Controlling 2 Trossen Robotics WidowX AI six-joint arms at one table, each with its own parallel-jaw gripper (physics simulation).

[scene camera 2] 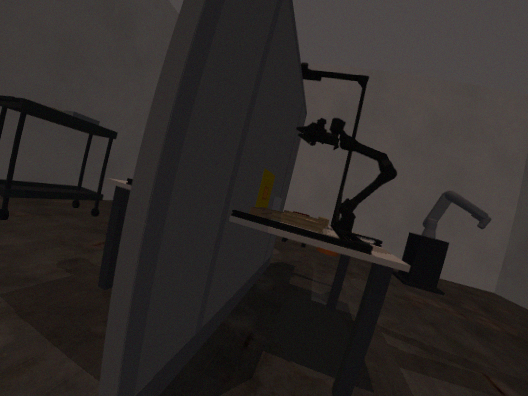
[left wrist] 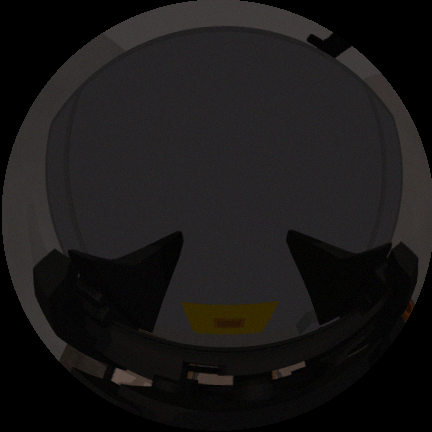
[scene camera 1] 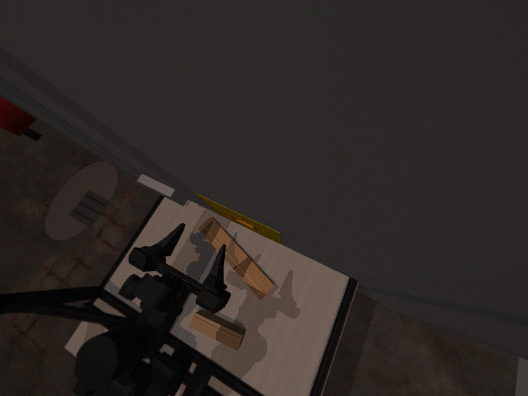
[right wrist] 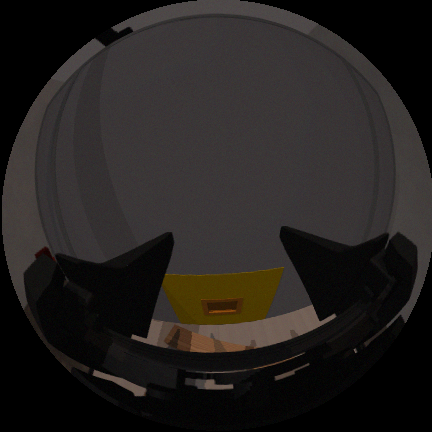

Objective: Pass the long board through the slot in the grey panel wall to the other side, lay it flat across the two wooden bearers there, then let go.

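Frame: origin at the left arm's base, x right, y ahead, z up, level; millimetres.
Seen in the pictures: left gripper, fingertip midpoint: [scene camera 2: 297, 131] [left wrist: 235, 236]; right gripper, fingertip midpoint: [scene camera 1: 203, 233] [right wrist: 227, 234]; left arm's base, origin of the base link: [scene camera 2: 344, 231]; right arm's base, origin of the base link: [scene camera 1: 180, 362].
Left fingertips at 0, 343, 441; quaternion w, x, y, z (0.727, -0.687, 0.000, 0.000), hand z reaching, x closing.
Observation:
Pixels of each thing's top centre, then the offset from my left fingertips to it, as dx, dy, dz. "*": a spot on its surface instead.
- orange-rimmed slot, surface spot: [right wrist: 222, 306] [left wrist: 227, 316] * +4, +125, -379
- longer wooden piece, middle of its top: [right wrist: 227, 353] [scene camera 1: 234, 255] -1, +242, -420
- shorter wooden block, middle of its top: [scene camera 1: 215, 331] -59, +444, -397
The grey panel wall [scene camera 1: 350, 125] [scene camera 2: 220, 150] [left wrist: 225, 125] [right wrist: 225, 125] carries a yellow plate [scene camera 1: 270, 236] [left wrist: 200, 312] [right wrist: 190, 290] with an orange-rimmed slot [scene camera 1: 244, 221] [scene camera 2: 266, 193] [left wrist: 229, 323] [right wrist: 222, 306]. In scene camera 1, a longer wooden piece [scene camera 1: 245, 267] lies slantwise near the wall, with a shorter wooden block [scene camera 1: 217, 330] nearer the arm. In scene camera 2, low wooden pieces [scene camera 2: 290, 217] lie on the table; board and bearers cannot be told apart. My right gripper [scene camera 1: 204, 235] [right wrist: 227, 234] is open and empty above the table. My left gripper [scene camera 2: 299, 131] [left wrist: 235, 236] is open and empty, high above the wood.
Table tops [scene camera 1: 310, 310] [scene camera 2: 390, 257] with black edge rails reach up to the wall on both sides. A black pole frame [scene camera 2: 357, 110] stands behind the left arm. A dark cart [scene camera 2: 65, 119] and a grey robot arm [scene camera 2: 440, 210] stand farther off.

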